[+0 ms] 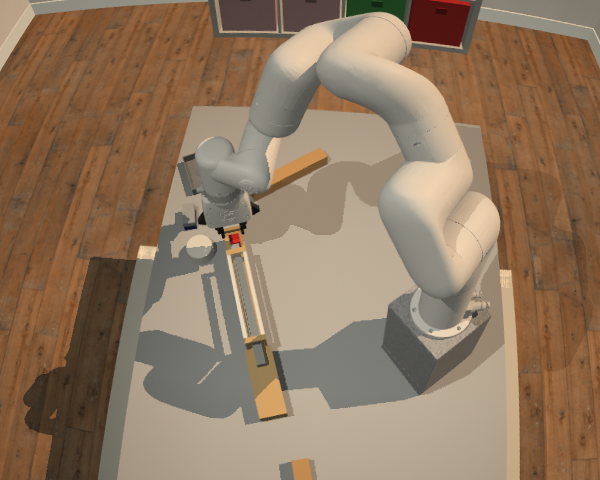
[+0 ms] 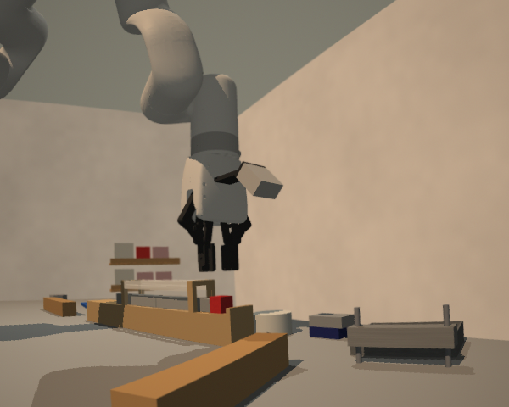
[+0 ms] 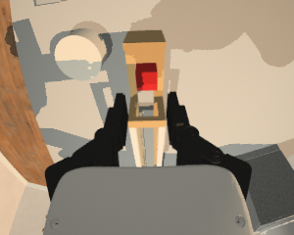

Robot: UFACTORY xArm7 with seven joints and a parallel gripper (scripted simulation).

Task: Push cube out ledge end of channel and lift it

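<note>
Now: the red cube 7 cm below my hand. Also, from my hand: blue-and-grey box: 13 cm ahead, 11 cm below, 10 cm to the right; then wooden beam: 22 cm to the right, 13 cm behind, 11 cm below; then wooden channel: 15 cm to the left, 7 cm below, 3 cm behind.
</note>
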